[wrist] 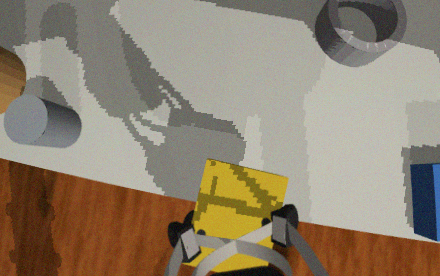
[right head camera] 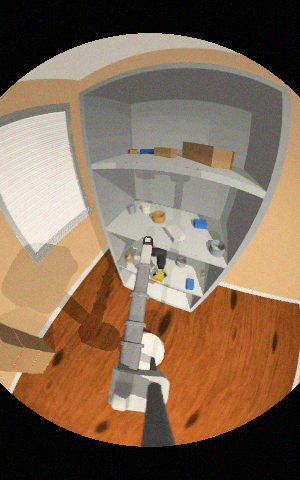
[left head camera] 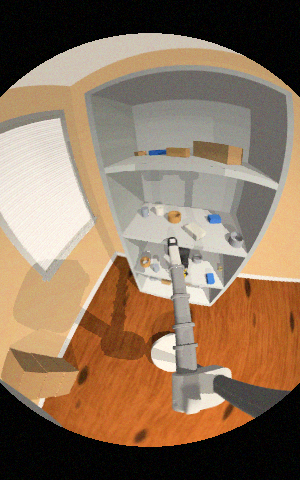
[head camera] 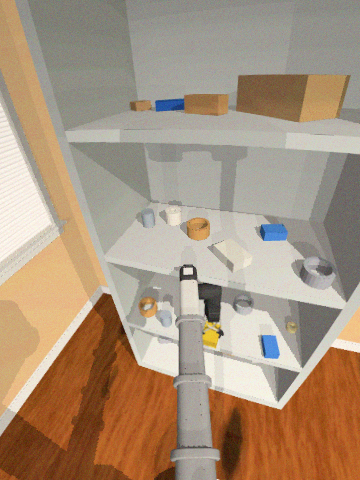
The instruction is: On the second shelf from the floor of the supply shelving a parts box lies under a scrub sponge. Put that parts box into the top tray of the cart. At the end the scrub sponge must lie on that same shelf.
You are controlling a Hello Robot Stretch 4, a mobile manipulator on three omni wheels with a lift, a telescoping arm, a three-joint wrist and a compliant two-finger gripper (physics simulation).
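Frame: origin at the robot's base, x ahead, y left, z up, level; metres.
Seen in the pictures: gripper, fingertip midpoint: (wrist: 232, 220) (right head camera: 159, 276) (head camera: 210, 336); robot's base, origin of the base link: (right head camera: 143, 349) (left head camera: 171, 351).
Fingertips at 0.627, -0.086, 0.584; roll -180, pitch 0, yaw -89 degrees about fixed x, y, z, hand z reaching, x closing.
Pixels of each thing's middle, then the offset from my fingertips to it, as dx, dy, dz. "*": a spot on its surface instead. Level surfaces: height alone.
- scrub sponge, body centre: (wrist: 234, 215) (head camera: 211, 334) (right head camera: 159, 274) +0.006, -0.002, +0.008
- floor, its level: dz -0.078
- blue box, body centre: (head camera: 270, 346) (right head camera: 189, 283) (left head camera: 209, 278) -0.031, -0.268, -0.057
- grey ring-shaped bowl, body centre: (wrist: 358, 23) (head camera: 243, 304) (right head camera: 180, 261) (left head camera: 196, 257) +0.206, -0.195, -0.053
- blue-grey cylinder, body centre: (wrist: 45, 123) (head camera: 166, 318) +0.128, +0.207, -0.042
- orange bowl, surface spot: (wrist: 10, 82) * +0.193, +0.263, -0.051
- cream block, body centre: (head camera: 231, 254) (right head camera: 174, 232) (left head camera: 194, 230) +0.088, -0.072, +0.400
My gripper (head camera: 212, 329) (wrist: 232, 220) is shut on a yellow block, the scrub sponge (head camera: 210, 340) (right head camera: 159, 275) (wrist: 240, 187), with a finger pad at each side. It holds the sponge over the front edge of the second shelf from the floor (head camera: 247, 332) (wrist: 350, 150); the height above the board is hard to tell. A blue box (head camera: 270, 346) (left head camera: 210, 278) (right head camera: 190, 284) (wrist: 425, 200) lies uncovered near the front right of that shelf; the frames do not tell for certain whether it is the parts box. The cart does not show.
On the same shelf stand a grey ring-shaped bowl (wrist: 350, 56) behind, a blue-grey cylinder (head camera: 165, 318) (wrist: 62, 122) and an orange bowl (wrist: 10, 82) to the left. The board above (head camera: 165, 255) carries a cream block (head camera: 232, 254) and overhangs the wrist. An open carton (left head camera: 42, 375) stands at the left wall.
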